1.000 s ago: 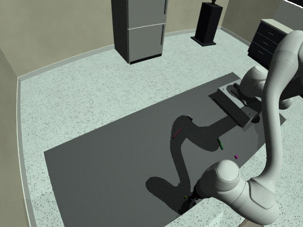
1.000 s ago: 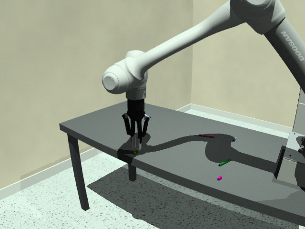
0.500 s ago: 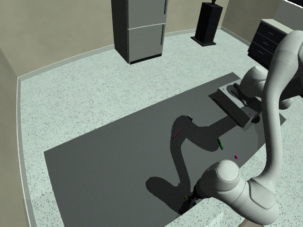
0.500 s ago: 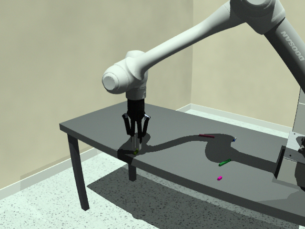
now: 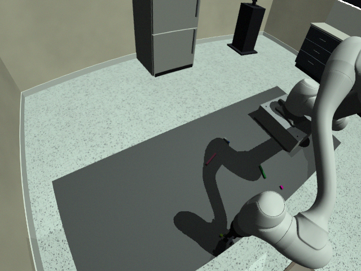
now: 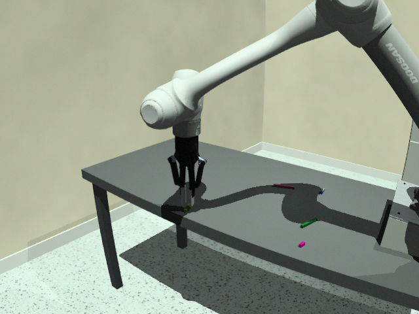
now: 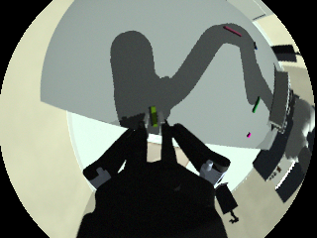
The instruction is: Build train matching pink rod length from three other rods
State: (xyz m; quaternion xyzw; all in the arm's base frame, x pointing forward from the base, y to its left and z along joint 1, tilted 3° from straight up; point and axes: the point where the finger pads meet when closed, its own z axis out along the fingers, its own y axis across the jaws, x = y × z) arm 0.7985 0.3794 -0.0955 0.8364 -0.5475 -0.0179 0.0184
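Right now my hand is 5 cm above the lime rod. From my hand the other things lie so: magenta rod: 42 cm behind, 5 cm to the right, 5 cm below; then pink rod: 39 cm to the right, 17 cm behind, 5 cm below; then green rod: 38 cm behind, 18 cm to the right, 5 cm below.
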